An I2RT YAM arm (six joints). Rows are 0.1 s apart.
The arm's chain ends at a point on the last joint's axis. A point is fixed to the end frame.
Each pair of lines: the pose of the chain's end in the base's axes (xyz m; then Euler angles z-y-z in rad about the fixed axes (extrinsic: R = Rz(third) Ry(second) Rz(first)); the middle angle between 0 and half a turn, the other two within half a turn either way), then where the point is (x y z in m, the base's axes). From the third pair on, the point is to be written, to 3 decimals.
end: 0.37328 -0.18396 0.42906 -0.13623 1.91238 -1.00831
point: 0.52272 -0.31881 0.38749
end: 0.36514 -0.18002 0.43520 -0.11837 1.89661 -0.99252
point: 0.51681 -0.31354 0.39761
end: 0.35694 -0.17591 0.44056 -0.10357 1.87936 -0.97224
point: 0.511 -0.307 0.407
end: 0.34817 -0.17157 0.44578 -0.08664 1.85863 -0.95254
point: 0.505 -0.301 0.417
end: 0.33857 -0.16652 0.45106 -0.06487 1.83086 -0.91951
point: 0.500 -0.292 0.429
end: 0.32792 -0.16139 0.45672 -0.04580 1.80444 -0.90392
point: 0.491 -0.285 0.441
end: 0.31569 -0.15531 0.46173 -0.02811 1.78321 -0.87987
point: 0.482 -0.276 0.451
